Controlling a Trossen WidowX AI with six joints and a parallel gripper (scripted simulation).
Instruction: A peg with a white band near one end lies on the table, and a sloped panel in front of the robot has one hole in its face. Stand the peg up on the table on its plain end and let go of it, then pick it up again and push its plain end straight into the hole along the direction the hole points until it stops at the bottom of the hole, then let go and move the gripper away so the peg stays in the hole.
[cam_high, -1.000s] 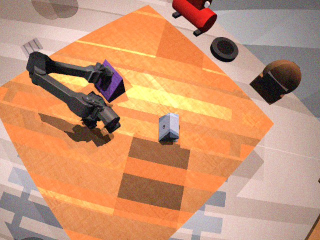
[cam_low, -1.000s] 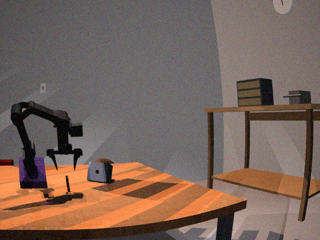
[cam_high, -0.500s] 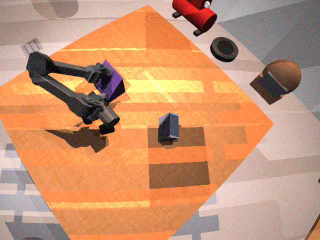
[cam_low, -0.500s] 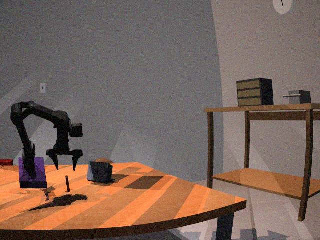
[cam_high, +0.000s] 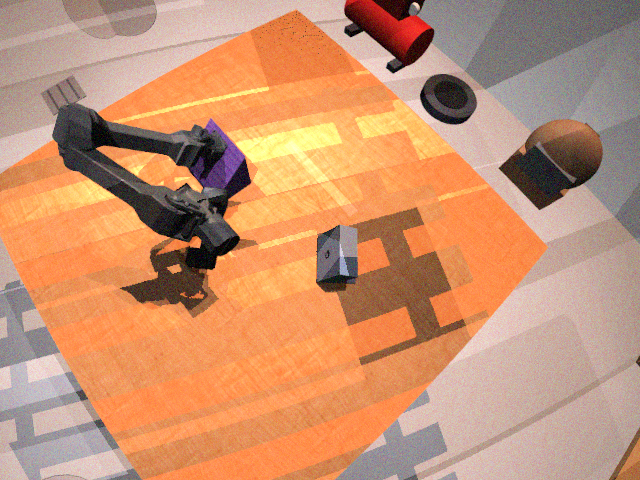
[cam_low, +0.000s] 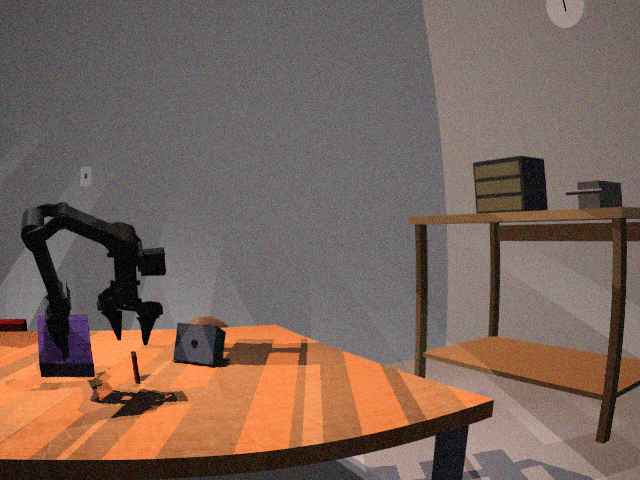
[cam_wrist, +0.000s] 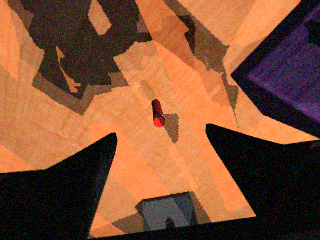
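Now: gripper tip 4 cm above the dark red peg. The rest, counted from my gripper tip: grey-blue sloped panel 21 cm ahead, 23 cm to the left, 6 cm below.
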